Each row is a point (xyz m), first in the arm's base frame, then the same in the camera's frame.
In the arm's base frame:
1: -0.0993 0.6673 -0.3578
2: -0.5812 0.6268 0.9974
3: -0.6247 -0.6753 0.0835
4: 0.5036 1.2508 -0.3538
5: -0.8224 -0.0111 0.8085
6: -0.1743 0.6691 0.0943
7: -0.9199 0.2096 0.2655
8: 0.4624 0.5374 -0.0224
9: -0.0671 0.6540 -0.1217
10: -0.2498 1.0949 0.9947
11: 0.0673 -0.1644 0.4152
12: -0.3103 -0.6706 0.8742
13: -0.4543 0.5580 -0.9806
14: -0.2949 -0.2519 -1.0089
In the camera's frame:
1: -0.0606 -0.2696 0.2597
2: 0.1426 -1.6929 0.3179
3: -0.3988 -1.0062 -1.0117
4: 0.5083 0.0501 0.7871
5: -0.1962 -1.6866 -0.3033
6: 0.0839 -0.7037 0.2867
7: -0.5221 -1.2344 -0.0974
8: 0.5839 -0.3172 0.0944
9: 0.0770 -0.4645 0.2533
10: 0.4618 -1.5014 0.7542
11: 0.3971 -0.9407 -0.5510
12: 0.2473 -1.5598 -1.0024
13: -0.6705 0.1088 0.1568
14: -0.5911 0.1444 -0.6645

